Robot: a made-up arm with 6 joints. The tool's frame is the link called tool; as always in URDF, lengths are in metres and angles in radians. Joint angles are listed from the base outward.
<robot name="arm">
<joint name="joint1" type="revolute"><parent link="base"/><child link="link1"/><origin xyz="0.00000 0.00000 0.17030" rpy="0.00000 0.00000 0.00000"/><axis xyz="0 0 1"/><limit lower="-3.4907" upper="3.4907"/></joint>
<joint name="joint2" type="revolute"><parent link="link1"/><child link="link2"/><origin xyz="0.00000 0.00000 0.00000" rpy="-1.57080 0.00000 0.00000"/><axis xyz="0 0 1"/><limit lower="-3.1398" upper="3.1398"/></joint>
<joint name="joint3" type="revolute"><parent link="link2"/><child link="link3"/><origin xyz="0.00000 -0.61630 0.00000" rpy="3.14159 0.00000 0.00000"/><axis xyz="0 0 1"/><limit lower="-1.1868" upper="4.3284"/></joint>
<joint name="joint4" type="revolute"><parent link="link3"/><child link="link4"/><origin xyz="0.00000 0.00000 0.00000" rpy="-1.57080 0.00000 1.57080"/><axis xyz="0 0 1"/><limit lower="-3.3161" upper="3.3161"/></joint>
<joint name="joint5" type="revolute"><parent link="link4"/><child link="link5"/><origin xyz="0.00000 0.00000 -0.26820" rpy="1.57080 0.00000 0.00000"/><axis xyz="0 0 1"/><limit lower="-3.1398" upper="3.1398"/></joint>
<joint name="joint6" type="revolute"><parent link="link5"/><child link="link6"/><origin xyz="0.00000 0.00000 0.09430" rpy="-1.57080 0.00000 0.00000"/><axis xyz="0 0 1"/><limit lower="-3.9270" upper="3.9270"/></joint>
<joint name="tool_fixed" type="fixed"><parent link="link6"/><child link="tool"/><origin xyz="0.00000 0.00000 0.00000" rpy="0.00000 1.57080 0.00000"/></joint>
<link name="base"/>
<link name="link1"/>
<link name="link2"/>
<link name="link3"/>
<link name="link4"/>
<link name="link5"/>
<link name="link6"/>
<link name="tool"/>
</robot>
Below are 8 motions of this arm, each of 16 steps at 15 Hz.
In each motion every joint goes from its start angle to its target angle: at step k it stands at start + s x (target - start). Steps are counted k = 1, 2, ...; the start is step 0. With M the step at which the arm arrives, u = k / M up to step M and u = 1 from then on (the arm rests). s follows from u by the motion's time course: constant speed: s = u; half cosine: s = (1 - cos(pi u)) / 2; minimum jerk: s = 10 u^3 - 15 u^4 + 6 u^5.
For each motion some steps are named. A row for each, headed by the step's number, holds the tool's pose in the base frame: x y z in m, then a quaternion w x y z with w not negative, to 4 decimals.
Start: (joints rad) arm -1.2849 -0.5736 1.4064 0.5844 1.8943 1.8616
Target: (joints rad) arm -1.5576 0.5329 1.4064 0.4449 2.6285 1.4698
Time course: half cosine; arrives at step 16
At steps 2, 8, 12, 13, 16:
2: -0.2002 0.4181 0.9334 0.7762 0.2484 0.4884 0.3118
8: -0.0841 0.0075 1.0586 0.6677 0.4307 0.5566 0.2428
12: -0.0670 -0.3278 0.9970 0.5658 0.5359 0.5883 0.2156
13: -0.0708 -0.3832 0.9723 0.5476 0.5514 0.5921 0.2132
16: -0.0791 -0.4553 0.9328 0.5231 0.5710 0.5965 0.2108

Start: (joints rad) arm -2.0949 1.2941 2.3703 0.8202 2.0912 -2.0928
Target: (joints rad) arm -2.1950 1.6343 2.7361 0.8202 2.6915 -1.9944
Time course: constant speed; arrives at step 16
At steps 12, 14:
12: -0.4353 -0.5233 0.4536 0.8521 -0.3842 0.1923 0.2990
14: -0.4413 -0.5171 0.4276 0.8372 -0.3868 0.2206 0.3175

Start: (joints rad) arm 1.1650 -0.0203 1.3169 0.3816 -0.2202 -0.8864
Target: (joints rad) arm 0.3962 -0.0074 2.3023 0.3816 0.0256 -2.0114
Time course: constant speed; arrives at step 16
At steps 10, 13, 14, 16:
10: -0.0518 -0.1552 1.0234 0.2986 0.5474 -0.5156 0.5877
13: -0.1072 -0.1664 0.9957 0.2083 0.4889 -0.5504 0.6439
14: -0.1256 -0.1667 0.9849 0.1818 0.4627 -0.5569 0.6654
16: -0.1610 -0.1622 0.9612 0.1356 0.4014 -0.5613 0.7110

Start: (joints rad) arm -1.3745 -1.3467 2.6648 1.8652 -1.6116 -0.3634
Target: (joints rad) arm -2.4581 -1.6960 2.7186 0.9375 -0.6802 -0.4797
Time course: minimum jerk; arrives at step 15
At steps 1, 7, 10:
1: -0.1088 0.6968 0.0434 0.0414 -0.2285 0.9581 0.1675
7: 0.1732 0.6452 -0.0649 0.1424 0.2659 0.9531 0.0244
10: 0.3584 0.5273 -0.1424 0.1738 0.6009 0.7607 -0.1731

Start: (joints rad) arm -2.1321 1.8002 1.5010 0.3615 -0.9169 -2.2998
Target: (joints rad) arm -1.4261 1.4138 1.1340 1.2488 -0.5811 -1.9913
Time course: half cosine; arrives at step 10
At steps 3, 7, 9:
3: -0.4293 -0.7726 0.0470 0.0989 -0.4716 0.4272 0.7650
7: -0.0463 -0.8950 0.2221 0.3146 0.3685 -0.1973 -0.8522
9: 0.0818 -0.8887 0.2720 0.4372 0.3111 -0.1250 -0.8345

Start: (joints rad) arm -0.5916 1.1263 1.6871 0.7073 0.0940 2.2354
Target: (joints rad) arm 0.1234 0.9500 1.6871 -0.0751 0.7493 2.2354
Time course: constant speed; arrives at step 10
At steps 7, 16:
7: 0.7065 -0.1580 0.6829 0.2599 -0.7756 -0.2132 -0.5343
16: 0.7109 -0.0066 0.7038 0.3927 -0.6256 -0.3350 -0.5849

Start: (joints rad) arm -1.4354 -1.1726 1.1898 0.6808 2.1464 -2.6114
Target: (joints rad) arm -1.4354 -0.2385 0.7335 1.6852 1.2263 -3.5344
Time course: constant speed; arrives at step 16
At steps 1, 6, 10, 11, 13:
1: -0.1735 0.7591 0.6050 0.6532 -0.5945 0.2383 0.4038
6: -0.1272 0.5906 0.8263 0.9107 -0.2525 0.1052 0.3095
10: -0.0799 0.4053 0.9573 0.9784 0.0614 0.0024 0.1974
11: -0.0670 0.3533 0.9816 0.9764 0.1378 -0.0220 0.1651
13: -0.0403 0.2443 1.0188 0.9519 0.2825 -0.0689 0.0963

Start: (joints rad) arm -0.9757 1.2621 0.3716 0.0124 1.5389 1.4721
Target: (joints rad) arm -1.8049 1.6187 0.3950 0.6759 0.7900 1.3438
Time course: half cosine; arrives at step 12
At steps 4, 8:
4: 0.2038 -0.7443 0.0921 0.5567 -0.6660 0.2130 -0.4485
8: -0.1029 -0.7670 -0.0288 0.6226 -0.5502 0.4523 -0.3242

